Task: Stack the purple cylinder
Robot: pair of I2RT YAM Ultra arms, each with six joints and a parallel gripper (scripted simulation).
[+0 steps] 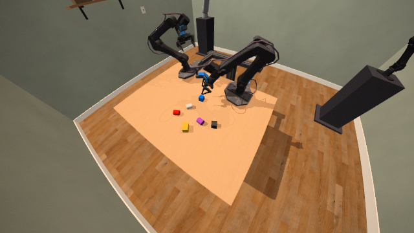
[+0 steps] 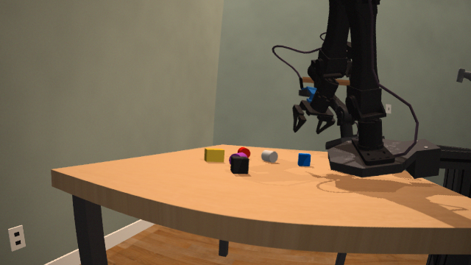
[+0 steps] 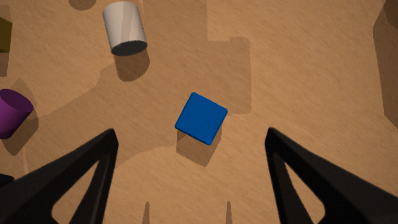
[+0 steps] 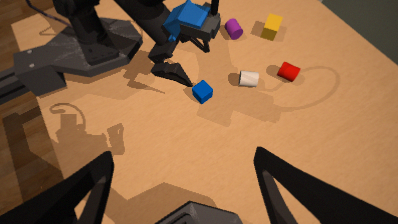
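My left hand is 19 cm short of the purple cylinder, 12 cm to the right of it and 10 cm above it. The rest, counted from my left hand: blue cube (2 cm to the right, 10 cm below); white cylinder (13 cm ahead, 4 cm to the right, 10 cm below); red cylinder (24 cm ahead, 7 cm to the right, 10 cm below).
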